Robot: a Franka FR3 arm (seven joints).
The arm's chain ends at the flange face. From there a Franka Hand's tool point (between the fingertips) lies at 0.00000 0.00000 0.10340 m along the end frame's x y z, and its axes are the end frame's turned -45 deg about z.
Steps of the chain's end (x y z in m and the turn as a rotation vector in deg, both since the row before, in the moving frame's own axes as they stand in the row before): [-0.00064, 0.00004, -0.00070, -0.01, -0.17, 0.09]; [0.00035, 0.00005, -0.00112, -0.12, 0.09, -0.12]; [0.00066, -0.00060, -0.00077, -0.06, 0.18, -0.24]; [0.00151, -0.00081, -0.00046, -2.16, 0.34, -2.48]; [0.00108, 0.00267, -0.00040, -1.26, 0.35, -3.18]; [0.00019, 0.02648, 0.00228, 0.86, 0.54, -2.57]
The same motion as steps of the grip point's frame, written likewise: [-0.00071, -0.00063, -0.00070, 0.11, -0.13, 0.09]; [0.00017, 0.00055, -0.00112, -0.15, -0.02, -0.12]; [0.00104, 0.00035, -0.00077, -0.17, 0.08, -0.24]; [-0.00061, 0.00373, -0.00054, -1.77, -1.29, -2.48]; [-0.00223, 0.00474, -0.00043, -1.14, -0.64, -3.18]; [-0.01681, 0.01841, 0.00226, 0.23, 0.99, -2.57]
